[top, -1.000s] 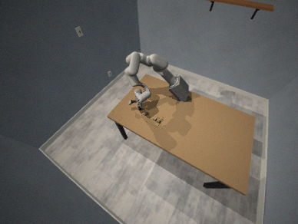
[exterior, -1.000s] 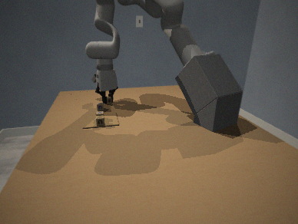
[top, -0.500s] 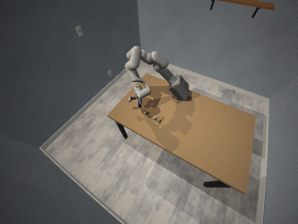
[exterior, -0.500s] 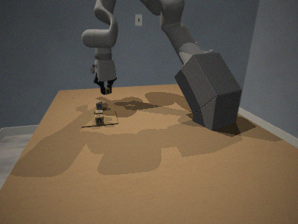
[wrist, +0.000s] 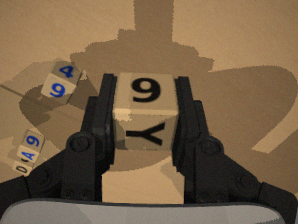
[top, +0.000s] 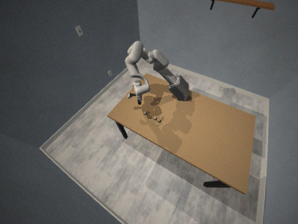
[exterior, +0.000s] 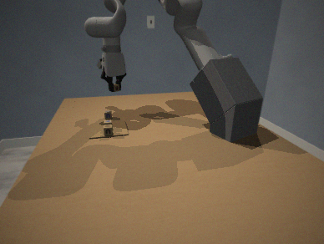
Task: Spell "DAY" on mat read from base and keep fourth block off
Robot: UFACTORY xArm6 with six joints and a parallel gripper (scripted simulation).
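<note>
The thin tan mat is 220 mm to the left of my hand, 120 mm below it and 60 mm ahead of it.
</note>
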